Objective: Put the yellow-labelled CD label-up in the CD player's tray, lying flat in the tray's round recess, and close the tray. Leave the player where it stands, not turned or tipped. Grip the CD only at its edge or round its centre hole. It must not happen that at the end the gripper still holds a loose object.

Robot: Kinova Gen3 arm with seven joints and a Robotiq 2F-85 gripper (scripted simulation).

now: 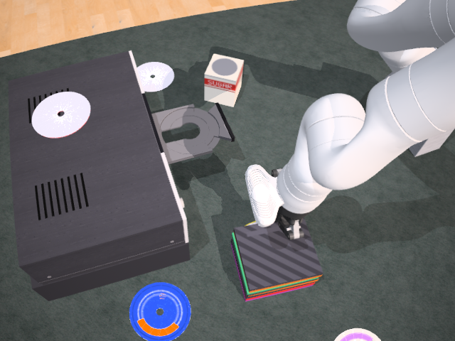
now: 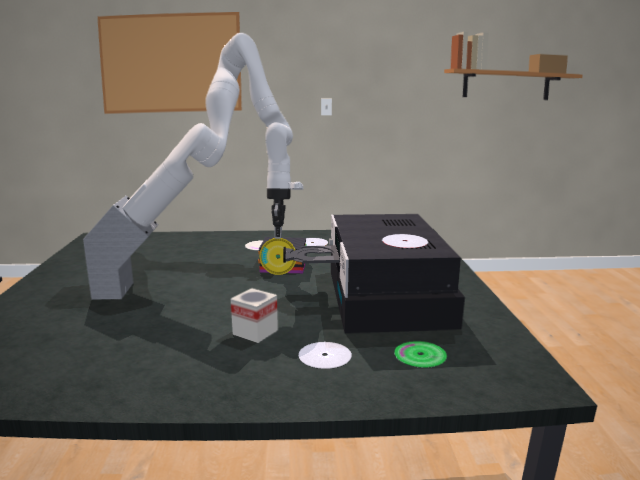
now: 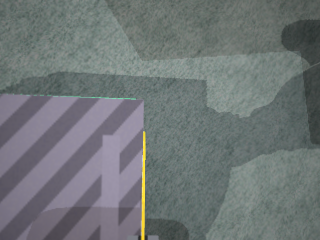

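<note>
Right now the CD is 1 cm to the right of my hand and 7 cm below it. The rest, counted from my hand: striped-top case (2 cm ahead, 5 cm to the left, 6 cm below); then sugar box (11 cm behind, 42 cm to the right, 8 cm below).
</note>
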